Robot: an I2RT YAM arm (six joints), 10 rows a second.
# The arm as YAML. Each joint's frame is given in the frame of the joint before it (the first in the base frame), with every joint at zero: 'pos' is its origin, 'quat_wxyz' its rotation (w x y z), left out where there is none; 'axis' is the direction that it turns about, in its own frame. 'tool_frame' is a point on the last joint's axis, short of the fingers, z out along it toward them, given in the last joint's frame.
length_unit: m
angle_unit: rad
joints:
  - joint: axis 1
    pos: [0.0, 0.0, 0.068]
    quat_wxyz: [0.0, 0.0, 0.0, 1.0]
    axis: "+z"
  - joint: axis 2
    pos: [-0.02, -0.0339, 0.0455]
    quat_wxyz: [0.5, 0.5, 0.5, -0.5]
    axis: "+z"
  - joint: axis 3
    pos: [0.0, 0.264, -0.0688]
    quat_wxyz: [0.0, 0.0, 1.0, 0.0]
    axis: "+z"
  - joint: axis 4
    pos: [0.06, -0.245, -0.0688]
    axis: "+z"
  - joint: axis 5
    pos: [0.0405, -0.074, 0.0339]
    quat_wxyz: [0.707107, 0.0, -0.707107, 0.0]
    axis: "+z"
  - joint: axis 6
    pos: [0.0, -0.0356, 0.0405]
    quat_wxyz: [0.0, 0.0, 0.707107, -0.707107]
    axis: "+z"
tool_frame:
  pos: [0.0, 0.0, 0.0]
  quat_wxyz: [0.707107, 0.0, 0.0, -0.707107]
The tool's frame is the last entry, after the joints.
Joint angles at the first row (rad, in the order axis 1, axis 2, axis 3, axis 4, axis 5, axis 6):
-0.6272, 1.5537, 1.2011, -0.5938, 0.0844, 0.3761
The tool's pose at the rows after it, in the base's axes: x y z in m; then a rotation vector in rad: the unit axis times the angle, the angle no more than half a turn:
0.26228 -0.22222 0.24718 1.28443 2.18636 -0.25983
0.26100 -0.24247 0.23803 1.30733 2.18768 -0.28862
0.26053 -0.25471 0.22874 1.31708 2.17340 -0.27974
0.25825 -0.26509 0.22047 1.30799 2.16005 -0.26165
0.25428 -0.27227 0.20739 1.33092 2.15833 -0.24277
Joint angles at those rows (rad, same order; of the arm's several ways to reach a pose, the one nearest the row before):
-0.6932, 1.6136, 1.2102, -0.5477, 0.0936, 0.3391
-0.7393, 1.6689, 1.2347, -0.5247, 0.0936, 0.3084
-0.7669, 1.7041, 1.2349, -0.4818, 0.0737, 0.2991
-0.7945, 1.7287, 1.2257, -0.4327, 0.0416, 0.2808
-0.8175, 1.7547, 1.2058, -0.3988, 0.0215, 0.2807

